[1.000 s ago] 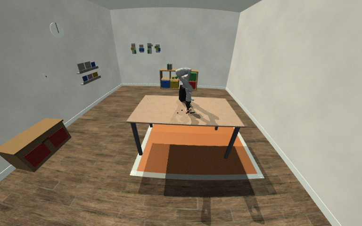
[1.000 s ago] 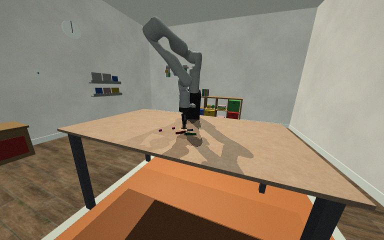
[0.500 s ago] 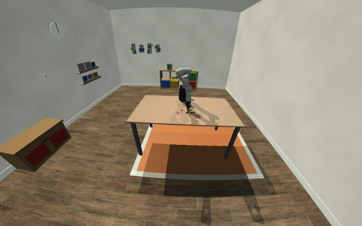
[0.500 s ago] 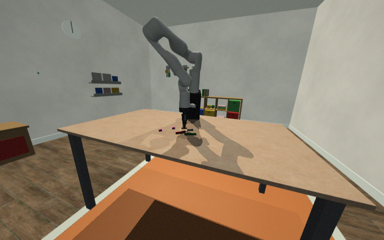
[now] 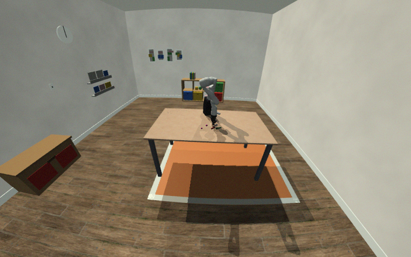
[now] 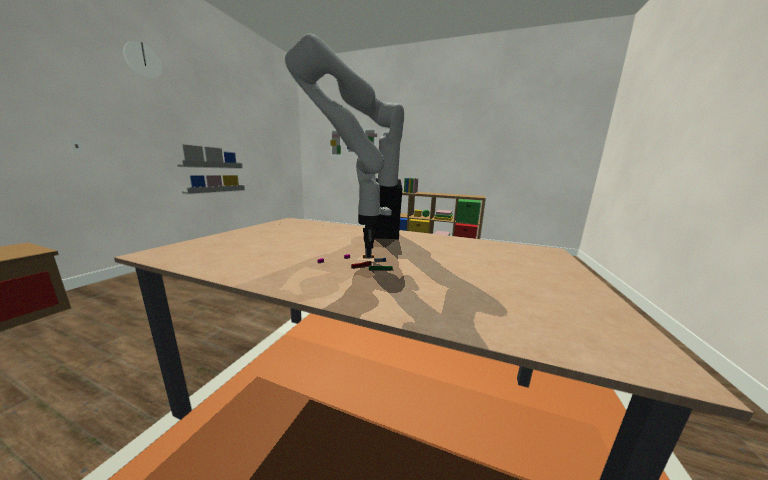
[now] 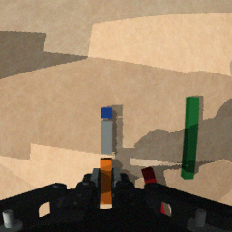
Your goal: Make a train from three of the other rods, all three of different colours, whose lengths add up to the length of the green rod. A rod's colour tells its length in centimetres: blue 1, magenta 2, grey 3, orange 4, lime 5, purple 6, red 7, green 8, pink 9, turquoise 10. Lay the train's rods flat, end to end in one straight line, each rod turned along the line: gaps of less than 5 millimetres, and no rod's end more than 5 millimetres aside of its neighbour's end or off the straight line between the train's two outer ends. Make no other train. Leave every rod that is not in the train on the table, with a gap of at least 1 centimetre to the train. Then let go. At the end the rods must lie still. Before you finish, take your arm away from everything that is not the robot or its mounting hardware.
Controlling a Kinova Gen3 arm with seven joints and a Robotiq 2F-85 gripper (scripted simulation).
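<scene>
The orange rod lies 1 cm below my hand. Also, from my hand: grey rod: 2 cm behind, 3 cm to the left, 3 cm below; then red rod: 6 cm ahead, 3 cm below; then blue rod: 3 cm behind, 5 cm to the left, 3 cm below.
</scene>
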